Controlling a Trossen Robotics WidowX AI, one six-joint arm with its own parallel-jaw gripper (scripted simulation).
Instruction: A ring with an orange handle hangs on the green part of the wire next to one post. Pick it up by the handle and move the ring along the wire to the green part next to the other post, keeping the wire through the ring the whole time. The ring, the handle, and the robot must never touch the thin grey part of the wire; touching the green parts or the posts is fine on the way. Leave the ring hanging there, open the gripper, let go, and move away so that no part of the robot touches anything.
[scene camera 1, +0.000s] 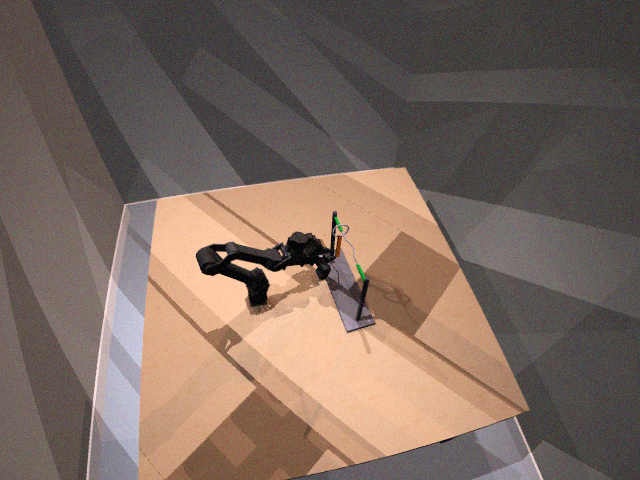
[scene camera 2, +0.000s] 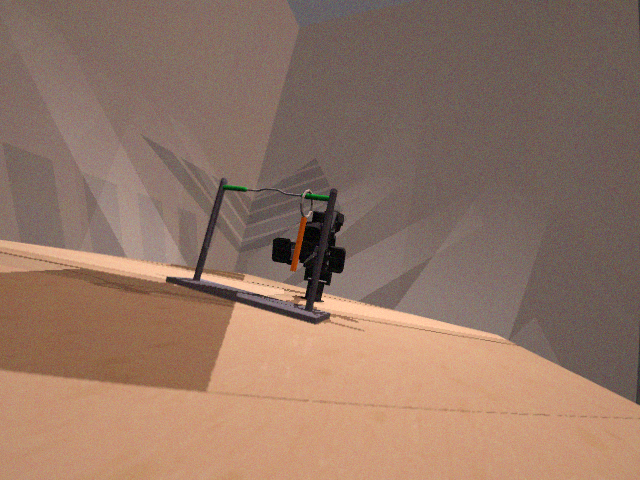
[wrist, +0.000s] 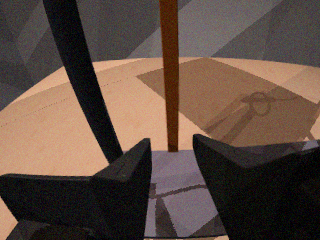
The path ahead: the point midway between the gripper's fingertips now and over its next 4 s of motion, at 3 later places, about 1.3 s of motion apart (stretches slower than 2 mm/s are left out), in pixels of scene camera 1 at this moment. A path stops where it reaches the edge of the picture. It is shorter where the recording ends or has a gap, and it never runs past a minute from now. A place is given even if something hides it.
The gripper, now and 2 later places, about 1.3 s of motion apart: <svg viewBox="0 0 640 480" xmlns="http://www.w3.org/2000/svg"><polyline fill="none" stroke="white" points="334,254 323,254 313,256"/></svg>
